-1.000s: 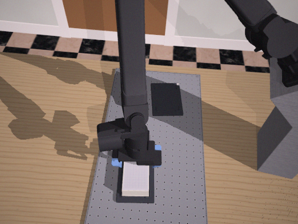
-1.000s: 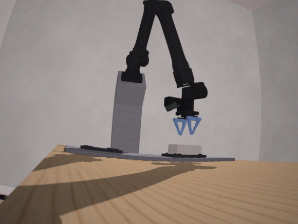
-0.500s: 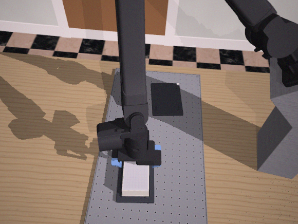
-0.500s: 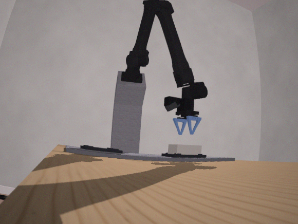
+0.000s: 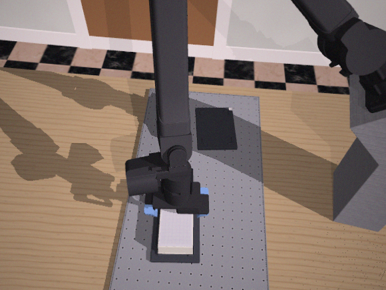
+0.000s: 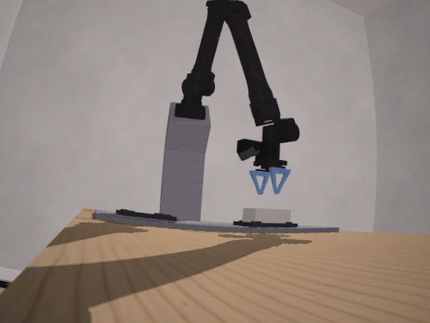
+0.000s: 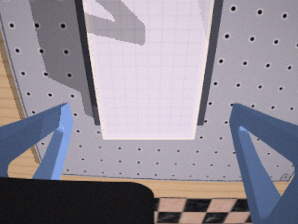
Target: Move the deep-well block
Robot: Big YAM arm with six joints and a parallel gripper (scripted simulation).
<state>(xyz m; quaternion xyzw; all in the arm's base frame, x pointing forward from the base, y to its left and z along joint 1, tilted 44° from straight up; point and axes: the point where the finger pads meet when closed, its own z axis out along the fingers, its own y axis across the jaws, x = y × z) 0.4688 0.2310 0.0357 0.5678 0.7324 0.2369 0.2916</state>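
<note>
The white deep-well block is 7 cm below my hand. Also, from my hand: dark plate nest N2 (36 cm to the right, 10 cm below, 2 cm behind); dark plate nest N1 (10 cm below).
</note>
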